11 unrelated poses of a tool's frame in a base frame.
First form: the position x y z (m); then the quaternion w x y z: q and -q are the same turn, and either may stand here.
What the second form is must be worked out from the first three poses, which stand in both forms.
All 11 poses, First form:
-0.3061 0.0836 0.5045 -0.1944 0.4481 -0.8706 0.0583
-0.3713 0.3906 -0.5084 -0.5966 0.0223 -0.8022 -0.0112
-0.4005 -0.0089 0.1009 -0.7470 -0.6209 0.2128 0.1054
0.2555 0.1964 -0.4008 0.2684 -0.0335 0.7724 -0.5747
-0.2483 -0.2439 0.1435 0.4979 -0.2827 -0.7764 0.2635
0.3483 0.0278 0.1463 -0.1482 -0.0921 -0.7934 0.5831
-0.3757 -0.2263 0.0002 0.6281 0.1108 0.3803 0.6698
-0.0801 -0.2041 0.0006 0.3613 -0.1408 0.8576 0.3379
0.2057 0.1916 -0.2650 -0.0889 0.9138 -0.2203 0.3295
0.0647 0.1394 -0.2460 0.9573 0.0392 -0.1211 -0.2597
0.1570 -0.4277 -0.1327 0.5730 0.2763 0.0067 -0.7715
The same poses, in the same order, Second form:
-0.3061 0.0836 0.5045 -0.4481 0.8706 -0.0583 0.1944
-0.3713 0.3906 -0.5084 -0.0223 0.8022 0.0112 0.5966
-0.4005 -0.0089 0.1009 0.6209 -0.2128 -0.1054 0.7470
0.2555 0.1964 -0.4008 -0.0335 0.7724 -0.5747 0.2684
-0.2483 -0.2439 0.1435 -0.2827 -0.7764 0.2635 0.4979
0.3483 0.0278 0.1463 0.0921 0.7934 -0.5831 0.1482
-0.3757 -0.2263 0.0002 0.1108 0.3803 0.6698 0.6281
-0.0801 -0.2041 0.0006 -0.1408 0.8576 0.3379 0.3613
0.2057 0.1916 -0.2650 -0.9138 0.2203 -0.3295 0.0889
0.0647 0.1394 -0.2460 0.0392 -0.1211 -0.2597 0.9573
0.1570 -0.4277 -0.1327 0.2763 0.0067 -0.7715 0.5730

